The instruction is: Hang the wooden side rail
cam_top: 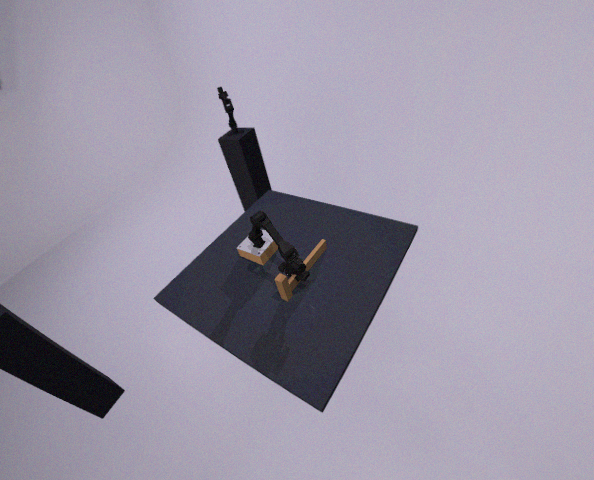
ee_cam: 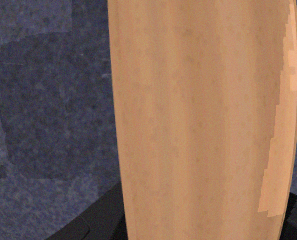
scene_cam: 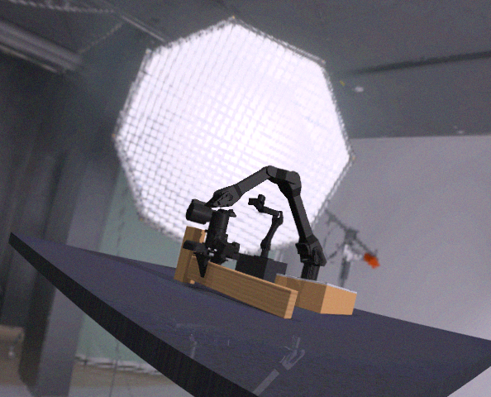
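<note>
The wooden headboard post is 100 mm to the right of my gripper tip, 50 mm above it and 10 mm behind it.
</note>
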